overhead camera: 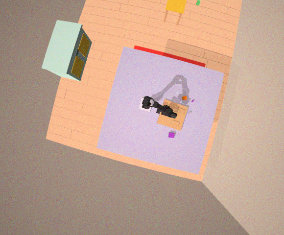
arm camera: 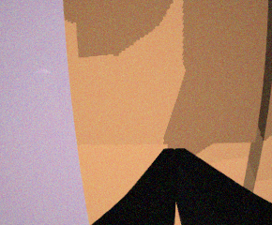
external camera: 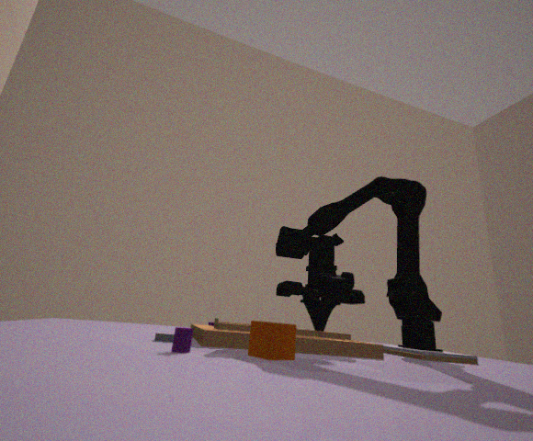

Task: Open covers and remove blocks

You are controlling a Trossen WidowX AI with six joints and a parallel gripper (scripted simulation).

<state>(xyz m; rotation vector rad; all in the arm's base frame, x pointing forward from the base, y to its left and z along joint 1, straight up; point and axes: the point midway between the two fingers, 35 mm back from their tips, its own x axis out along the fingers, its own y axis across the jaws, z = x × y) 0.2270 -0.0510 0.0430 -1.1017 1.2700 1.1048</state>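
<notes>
Right now the wooden puzzle board is 100 mm ahead of my gripper tip and 20 mm to the right of it. Also, from my gripper tip: grey flat piece 320 mm ahead, 60 mm to the left, 20 mm below; orange block 220 mm to the left, 210 mm ahead.
</notes>
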